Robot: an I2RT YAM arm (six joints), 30 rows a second.
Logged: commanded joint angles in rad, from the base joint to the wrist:
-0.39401 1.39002 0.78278 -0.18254 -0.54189 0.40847
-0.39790 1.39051 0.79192 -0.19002 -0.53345 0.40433
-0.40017 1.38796 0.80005 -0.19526 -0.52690 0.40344
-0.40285 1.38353 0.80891 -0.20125 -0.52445 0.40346
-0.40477 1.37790 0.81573 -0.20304 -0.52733 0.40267
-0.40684 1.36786 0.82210 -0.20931 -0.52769 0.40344
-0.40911 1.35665 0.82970 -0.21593 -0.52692 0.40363
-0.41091 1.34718 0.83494 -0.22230 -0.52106 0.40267
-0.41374 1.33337 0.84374 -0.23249 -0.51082 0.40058
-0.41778 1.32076 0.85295 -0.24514 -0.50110 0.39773
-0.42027 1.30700 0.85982 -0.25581 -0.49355 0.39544
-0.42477 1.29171 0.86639 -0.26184 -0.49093 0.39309
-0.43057 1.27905 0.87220 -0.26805 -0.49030 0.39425
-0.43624 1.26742 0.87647 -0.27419 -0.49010 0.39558
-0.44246 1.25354 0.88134 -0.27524 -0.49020 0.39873
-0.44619 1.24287 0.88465 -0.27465 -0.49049 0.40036
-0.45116 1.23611 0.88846 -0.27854 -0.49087 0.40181
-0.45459 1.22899 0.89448 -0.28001 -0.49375 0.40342
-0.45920 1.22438 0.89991 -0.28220 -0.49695 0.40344
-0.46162 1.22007 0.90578 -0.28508 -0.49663 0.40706
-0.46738 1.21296 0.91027 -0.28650 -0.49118 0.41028
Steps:
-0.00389 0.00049 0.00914 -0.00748 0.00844 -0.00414
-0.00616 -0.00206 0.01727 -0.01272 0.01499 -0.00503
-0.00884 -0.00649 0.02613 -0.01871 0.01744 -0.00501
-0.01076 -0.01212 0.03295 -0.02050 0.01456 -0.00580
-0.01283 -0.02216 0.03932 -0.02677 0.01420 -0.00503
-0.01510 -0.03337 0.04692 -0.03339 0.01497 -0.00484
-0.01690 -0.04284 0.05216 -0.03976 0.02083 -0.00580
-0.01973 -0.05665 0.06096 -0.04995 0.03107 -0.00789
-0.02377 -0.06926 0.07017 -0.06260 0.04079 -0.01074
-0.02626 -0.08302 0.07704 -0.07327 0.04834 -0.01303
-0.03076 -0.09831 0.08361 -0.07930 0.05096 -0.01538
-0.03656 -0.11097 0.08942 -0.08551 0.05159 -0.01422
-0.04223 -0.12260 0.09369 -0.09165 0.05179 -0.01289
-0.04845 -0.13648 0.09856 -0.09270 0.05169 -0.00974
-0.05218 -0.14715 0.10187 -0.09211 0.05140 -0.00811
-0.05715 -0.15391 0.10568 -0.09600 0.05102 -0.00666
-0.06058 -0.16103 0.11170 -0.09747 0.04814 -0.00505
-0.06519 -0.16564 0.11713 -0.09966 0.04494 -0.00503
-0.06761 -0.16995 0.12300 -0.10254 0.04526 -0.00141
-0.07337 -0.17706 0.12749 -0.10396 0.05071 0.00181

